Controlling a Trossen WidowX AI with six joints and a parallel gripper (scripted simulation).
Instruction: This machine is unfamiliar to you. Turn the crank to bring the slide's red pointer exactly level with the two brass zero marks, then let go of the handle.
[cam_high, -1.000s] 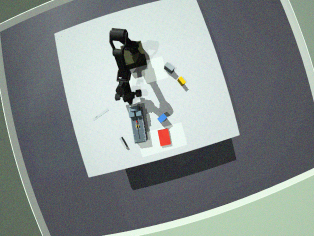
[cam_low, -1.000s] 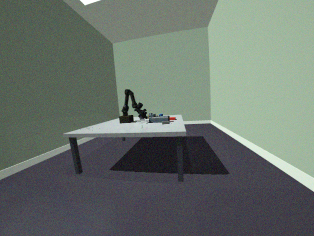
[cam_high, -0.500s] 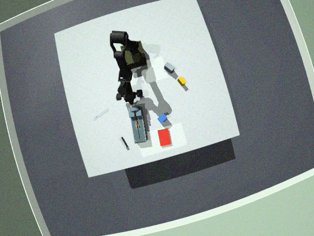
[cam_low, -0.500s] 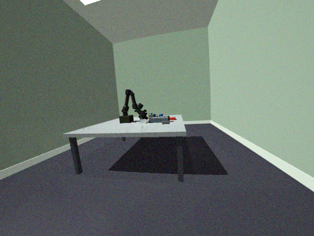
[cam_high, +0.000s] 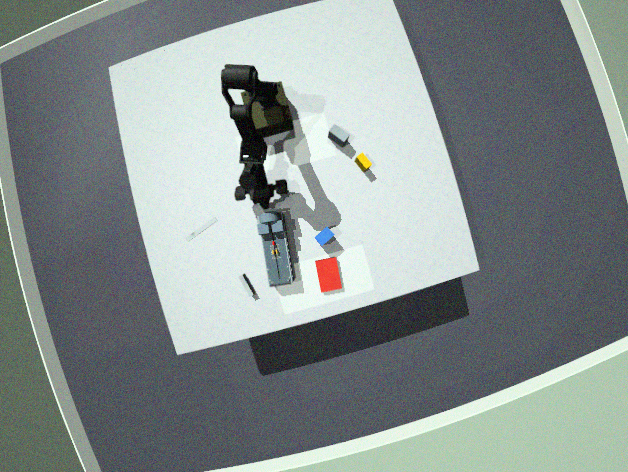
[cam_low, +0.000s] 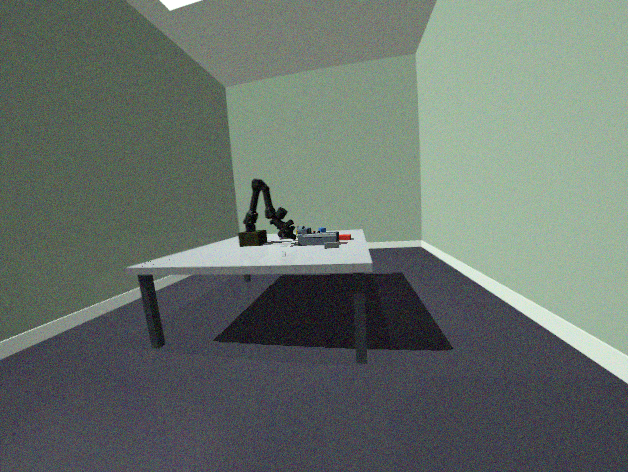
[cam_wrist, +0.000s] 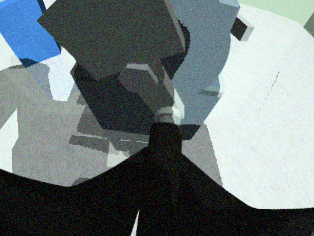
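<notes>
Now: the red pointer 13 cm ahead of my gripper tip, 4 cm above it and 2 cm to the right of it. The rest, counted from my gripper tip: blue block 18 cm ahead, 16 cm to the left, 1 cm above; then crank handle 2 cm behind, 2 cm above; then pale strip 28 cm to the right, 4 cm below, 3 cm behind.
</notes>
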